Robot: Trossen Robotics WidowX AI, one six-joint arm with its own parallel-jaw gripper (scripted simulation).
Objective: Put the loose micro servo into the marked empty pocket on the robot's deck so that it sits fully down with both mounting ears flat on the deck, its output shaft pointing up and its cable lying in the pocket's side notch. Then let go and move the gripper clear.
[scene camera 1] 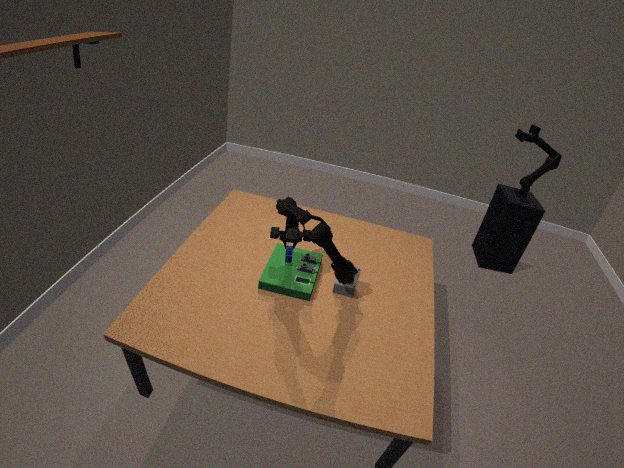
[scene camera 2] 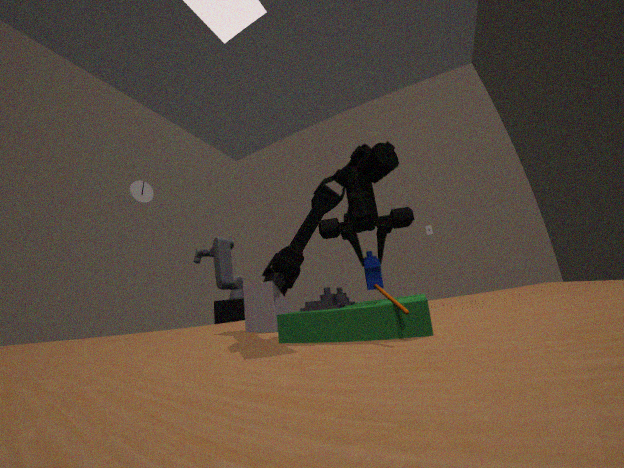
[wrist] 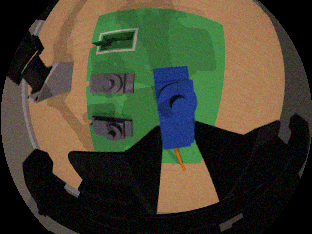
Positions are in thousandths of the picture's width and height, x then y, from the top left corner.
Labels:
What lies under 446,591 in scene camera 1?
A green deck.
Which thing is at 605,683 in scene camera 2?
A green deck.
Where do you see a green deck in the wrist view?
524,173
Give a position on a blue micro servo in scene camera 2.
At 597,569

